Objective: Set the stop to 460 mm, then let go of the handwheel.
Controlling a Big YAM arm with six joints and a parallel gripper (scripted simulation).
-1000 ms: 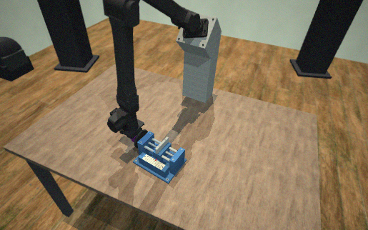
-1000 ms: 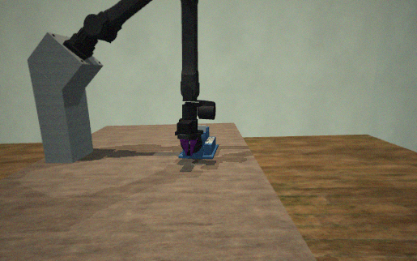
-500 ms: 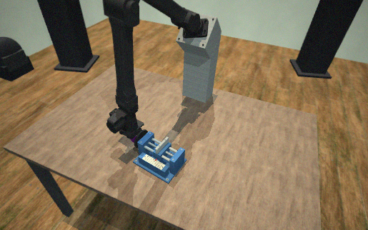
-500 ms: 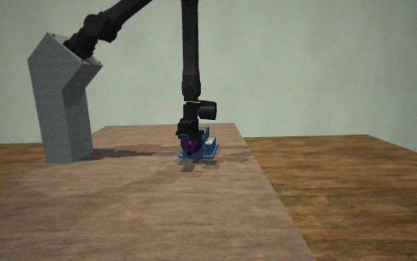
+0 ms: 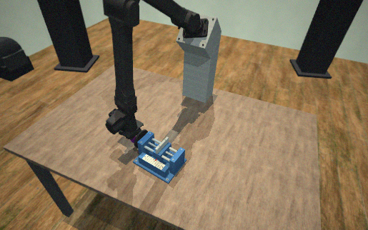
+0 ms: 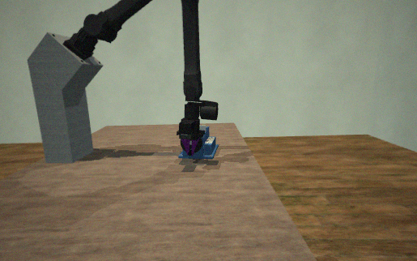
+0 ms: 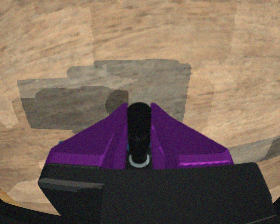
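My hand is 10 mm short of the black handwheel, 30 mm to the right of it and 10 mm below it. Round my hand: dark handle 10 mm ahead, 10 mm to the left; then stop fixture 80 mm ahead, 140 mm to the left, 50 mm above.
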